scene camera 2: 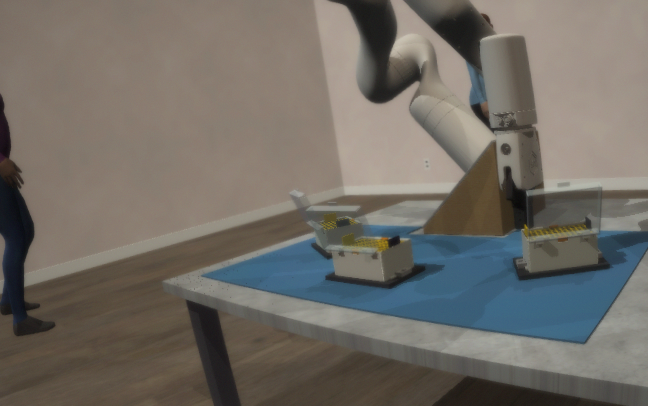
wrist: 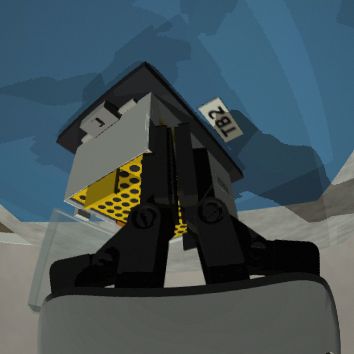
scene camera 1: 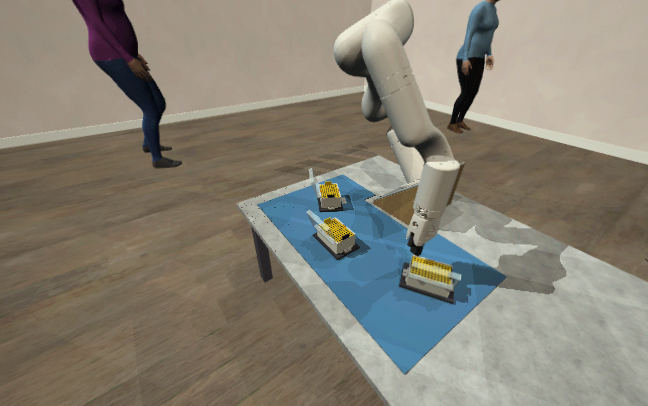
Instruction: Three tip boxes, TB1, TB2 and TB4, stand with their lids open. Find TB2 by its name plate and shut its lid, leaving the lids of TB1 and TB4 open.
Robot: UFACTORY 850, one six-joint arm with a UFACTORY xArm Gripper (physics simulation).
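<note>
The tip box TB2 (scene camera 1: 429, 286) (scene camera 2: 561, 255) (wrist: 107, 145) stands at the right of the blue mat, with yellow tip racks inside. Its name plate (wrist: 220, 119) reads TB2 in the wrist view. Its clear lid (scene camera 1: 455, 276) (scene camera 2: 565, 207) (wrist: 49, 262) is open and stands up. My gripper (scene camera 1: 416, 251) (scene camera 2: 521, 224) (wrist: 174, 143) is shut and empty, close above the box's edge; I cannot tell whether it touches. Two other boxes, one in the middle (scene camera 1: 345, 246) (scene camera 2: 357, 264) and one farther back (scene camera 1: 330, 202) (scene camera 2: 347, 235), have open lids; their name plates are unreadable.
The boxes stand on dark bases on a blue mat (scene camera 1: 395, 320) (scene camera 2: 465, 305), laid on a grey table (scene camera 1: 565, 345) (scene camera 2: 380, 345). A brown wedge-shaped panel (scene camera 1: 397, 206) (scene camera 2: 470, 210) stands behind the mat, near the arm. Two people stand beyond the table.
</note>
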